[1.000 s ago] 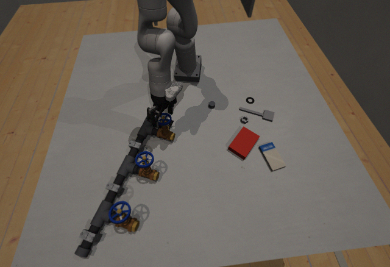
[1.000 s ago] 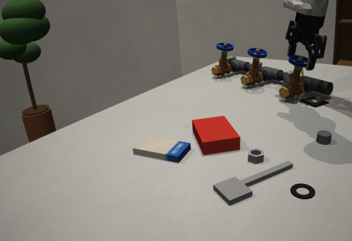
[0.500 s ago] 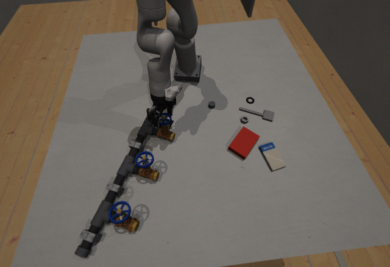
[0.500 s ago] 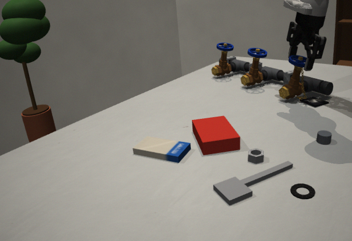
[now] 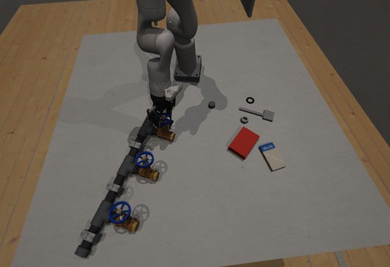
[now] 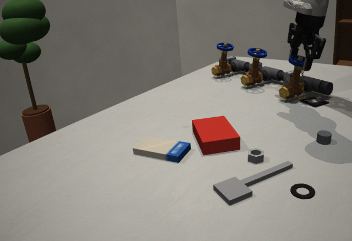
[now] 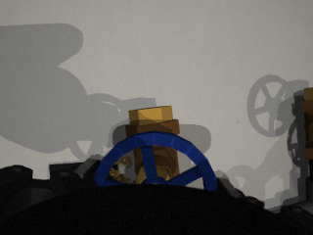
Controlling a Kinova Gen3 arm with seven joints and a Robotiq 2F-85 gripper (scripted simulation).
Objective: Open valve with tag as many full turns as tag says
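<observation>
Now: the black tag 120 mm below my hand and 40 mm behind it. Also, from my hand: red block (310 mm to the left, 130 mm ahead, 110 mm below); then small grey cylinder (230 mm to the left, 110 mm below, 100 mm behind); then grey paddle-shaped tool (440 mm to the left, 120 mm below).
</observation>
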